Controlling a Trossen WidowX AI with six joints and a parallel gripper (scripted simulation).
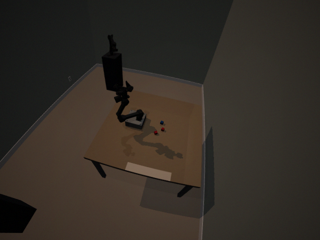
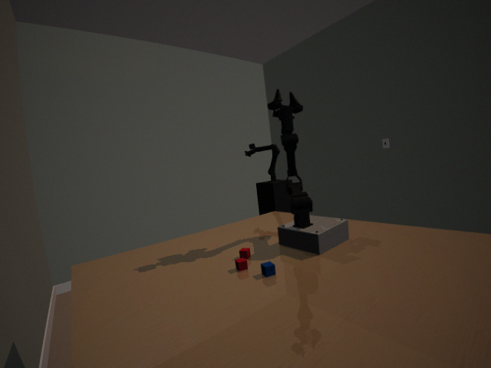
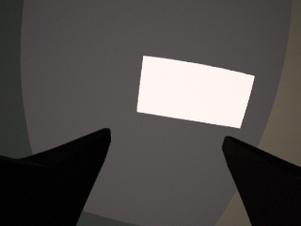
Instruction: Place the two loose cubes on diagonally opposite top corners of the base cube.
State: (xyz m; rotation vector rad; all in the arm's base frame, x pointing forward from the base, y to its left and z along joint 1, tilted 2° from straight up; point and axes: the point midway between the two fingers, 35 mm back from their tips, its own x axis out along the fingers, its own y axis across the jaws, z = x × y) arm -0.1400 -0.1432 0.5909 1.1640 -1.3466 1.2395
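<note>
My gripper tip is 410 mm short of the blue cube, 240 mm to the right of it and 700 mm above it.
</note>
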